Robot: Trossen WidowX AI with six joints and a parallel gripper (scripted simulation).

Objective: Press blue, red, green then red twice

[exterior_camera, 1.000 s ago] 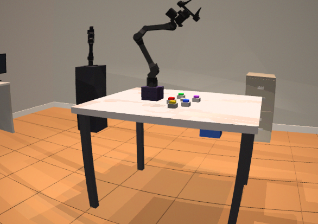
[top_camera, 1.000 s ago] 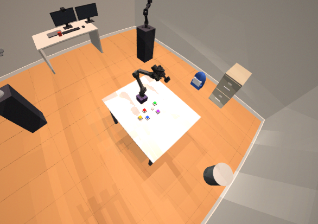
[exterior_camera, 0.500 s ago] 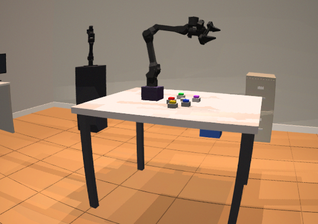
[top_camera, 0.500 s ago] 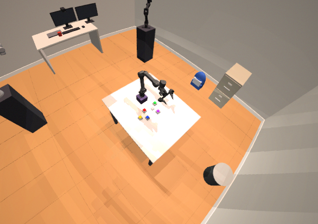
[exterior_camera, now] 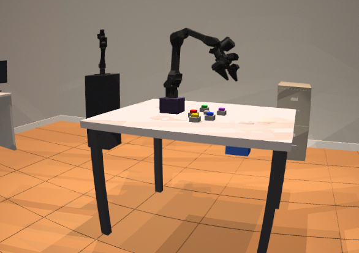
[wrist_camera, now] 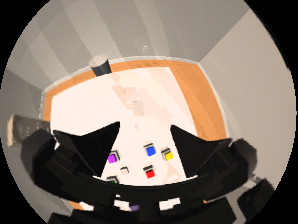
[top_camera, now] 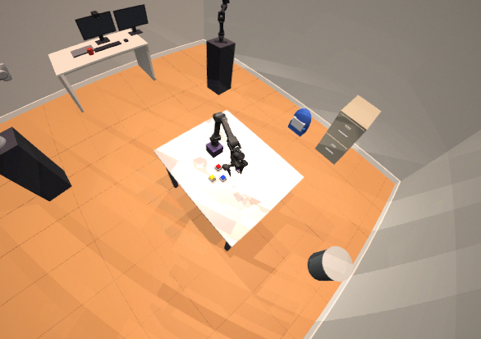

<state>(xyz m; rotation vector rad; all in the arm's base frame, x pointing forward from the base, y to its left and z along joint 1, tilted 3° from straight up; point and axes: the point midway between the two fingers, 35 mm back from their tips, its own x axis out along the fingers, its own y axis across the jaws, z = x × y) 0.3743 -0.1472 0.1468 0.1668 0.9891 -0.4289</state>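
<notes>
My gripper tip is 12 cm past the blue button, 1 cm to the left of it and 18 cm above it. Also, from my gripper tip: red button: 22 cm behind, 4 cm to the left, 18 cm below; then purple button: 8 cm behind, 16 cm to the left, 18 cm below; then yellow button: 18 cm behind, 7 cm to the right, 18 cm below.
</notes>
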